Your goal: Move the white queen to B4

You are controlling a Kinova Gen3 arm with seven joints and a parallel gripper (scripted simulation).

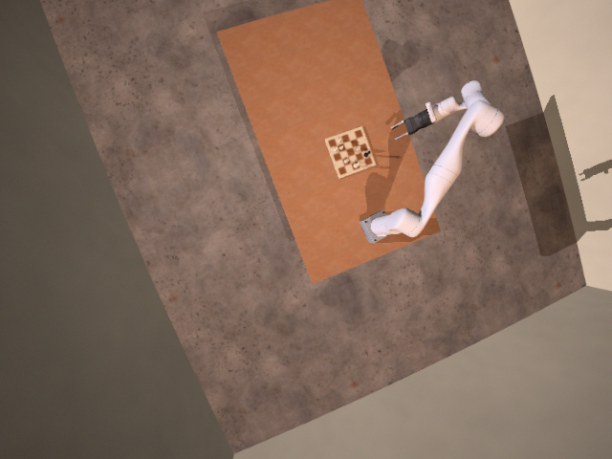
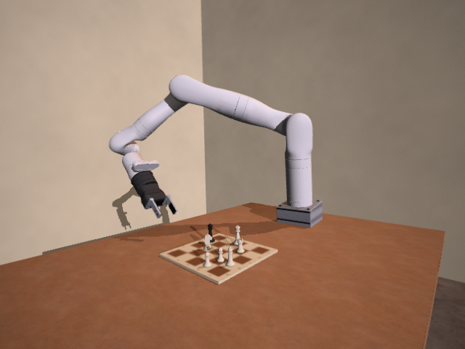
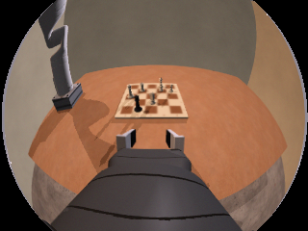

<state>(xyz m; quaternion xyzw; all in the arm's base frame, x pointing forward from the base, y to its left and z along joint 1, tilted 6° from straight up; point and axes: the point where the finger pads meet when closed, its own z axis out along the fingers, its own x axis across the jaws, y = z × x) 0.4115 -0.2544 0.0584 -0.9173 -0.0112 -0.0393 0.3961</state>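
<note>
My gripper is now 40 mm past the black piece, 160 mm to the right of it and 50 mm above it. Also, from my hand: chessboard 240 mm to the left, 80 mm below; then white piece 40 mm behind, 280 mm to the left, 60 mm below.
</note>
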